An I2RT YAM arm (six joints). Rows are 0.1 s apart.
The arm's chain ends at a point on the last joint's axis. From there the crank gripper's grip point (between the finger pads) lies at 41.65 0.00 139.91 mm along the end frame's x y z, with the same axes.
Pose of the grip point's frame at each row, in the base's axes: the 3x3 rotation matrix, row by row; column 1 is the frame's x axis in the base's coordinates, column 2 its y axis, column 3 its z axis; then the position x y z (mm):
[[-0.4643 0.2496 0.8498], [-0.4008 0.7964 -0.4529], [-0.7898 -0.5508 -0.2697]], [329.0 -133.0 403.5]
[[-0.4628 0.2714 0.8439], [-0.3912 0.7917 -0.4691], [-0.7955 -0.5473 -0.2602]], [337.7 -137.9 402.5]
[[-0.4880 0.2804 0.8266], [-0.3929 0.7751 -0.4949], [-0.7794 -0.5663 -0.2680]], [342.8 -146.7 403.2]
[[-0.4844 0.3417 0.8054], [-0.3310 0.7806 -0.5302], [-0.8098 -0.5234 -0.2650]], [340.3 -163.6 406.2]
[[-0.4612 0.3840 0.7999], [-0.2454 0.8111 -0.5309], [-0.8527 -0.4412 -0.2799]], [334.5 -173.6 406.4]
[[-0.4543 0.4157 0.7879], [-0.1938 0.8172 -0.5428], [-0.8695 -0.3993 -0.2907]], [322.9 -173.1 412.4]
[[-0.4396 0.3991 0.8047], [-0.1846 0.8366 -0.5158], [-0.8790 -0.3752 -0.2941]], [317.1 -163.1 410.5]
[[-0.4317 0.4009 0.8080], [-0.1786 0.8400 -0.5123], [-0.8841 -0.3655 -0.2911]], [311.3 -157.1 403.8]
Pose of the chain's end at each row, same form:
[[-0.4643 0.2496 0.8498], [-0.4008 0.7964 -0.4529], [-0.7898 -0.5508 -0.2697]], [229.4 -52.9 474.1]
[[-0.4628 0.2714 0.8439], [-0.3912 0.7917 -0.4691], [-0.7955 -0.5473 -0.2602]], [238.9 -56.0 472.0]
[[-0.4880 0.2804 0.8266], [-0.3929 0.7751 -0.4949], [-0.7794 -0.5663 -0.2680]], [247.5 -61.1 473.2]
[[-0.4844 0.3417 0.8054], [-0.3310 0.7806 -0.5302], [-0.8098 -0.5234 -0.2650]], [247.8 -75.6 477.0]
[[-0.4612 0.3840 0.7999], [-0.2454 0.8111 -0.5309], [-0.8527 -0.4412 -0.2799]], [241.8 -89.1 481.1]
[[-0.4543 0.4157 0.7879], [-0.1938 0.8172 -0.5428], [-0.8695 -0.3993 -0.2907]], [231.6 -89.1 489.3]
[[-0.4396 0.3991 0.8047], [-0.1846 0.8366 -0.5158], [-0.8790 -0.3752 -0.2941]], [222.8 -83.2 488.3]
[[-0.4317 0.4009 0.8080], [-0.1786 0.8400 -0.5123], [-0.8841 -0.3655 -0.2911]], [216.2 -78.0 481.4]

